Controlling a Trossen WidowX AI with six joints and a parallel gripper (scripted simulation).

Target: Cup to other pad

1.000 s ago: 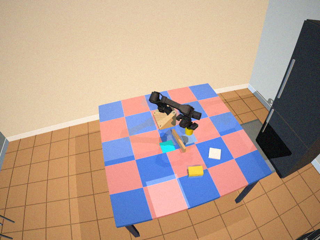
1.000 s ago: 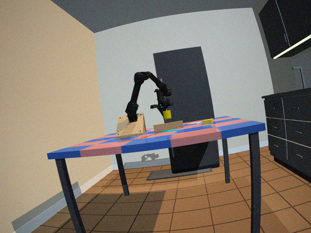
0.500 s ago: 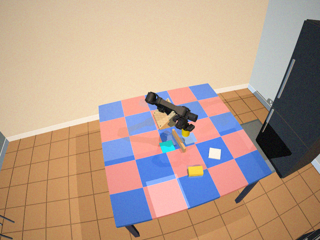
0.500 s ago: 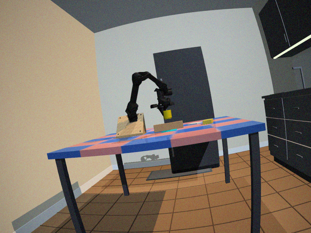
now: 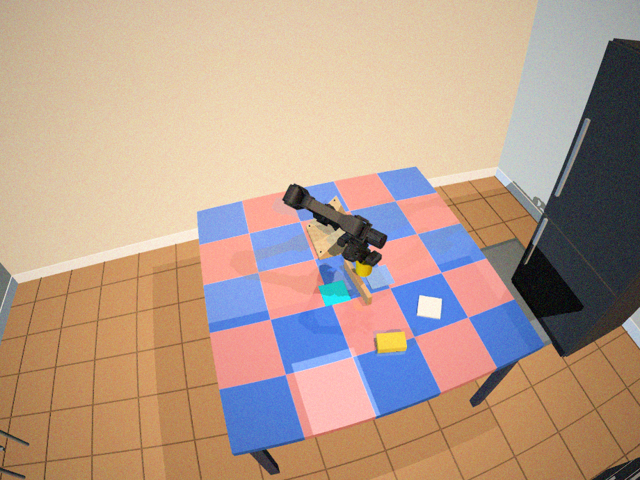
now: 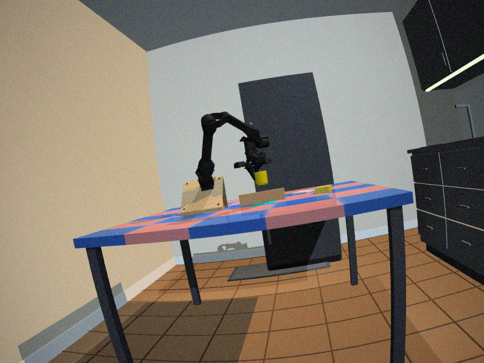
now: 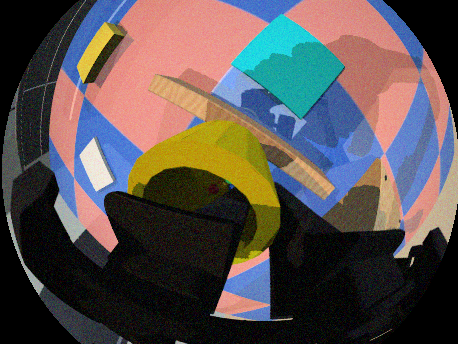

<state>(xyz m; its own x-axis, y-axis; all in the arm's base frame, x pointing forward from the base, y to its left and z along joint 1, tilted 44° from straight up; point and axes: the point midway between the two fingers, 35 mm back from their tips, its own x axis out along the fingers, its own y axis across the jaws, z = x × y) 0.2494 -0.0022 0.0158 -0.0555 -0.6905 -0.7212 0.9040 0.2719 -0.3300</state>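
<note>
Now: gripper tip 2 cm short of the cyan pad, 11 cm to the left of it and 12 cm above it. Also, from my gripper tip: wooden bar 2 cm ahead, 1 cm to the right, 10 cm below; then red marble 2 cm ahead, 3 cm to the left, 2 cm below; then yellow cup 2 cm ahead, 1 cm to the left.
</note>
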